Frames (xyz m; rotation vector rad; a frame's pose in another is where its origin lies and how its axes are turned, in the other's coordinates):
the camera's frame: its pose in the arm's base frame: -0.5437 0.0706 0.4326 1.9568 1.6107 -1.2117
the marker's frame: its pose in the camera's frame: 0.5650 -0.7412 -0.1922 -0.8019 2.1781 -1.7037
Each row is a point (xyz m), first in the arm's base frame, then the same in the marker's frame.
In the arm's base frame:
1: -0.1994 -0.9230 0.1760
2: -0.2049 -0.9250 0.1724
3: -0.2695 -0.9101 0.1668
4: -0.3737 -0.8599 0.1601
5: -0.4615 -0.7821 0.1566
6: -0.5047 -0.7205 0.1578
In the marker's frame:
1: 0.1195 -0.3778 -1.9241
2: 0.1210 -0.3842 -1.9220
3: 0.1475 -0.4153 -1.8695
4: 0.1805 -0.4517 -1.7645
5: 0.1943 -0.4645 -1.6487
6: 0.1931 -0.4580 -1.5738

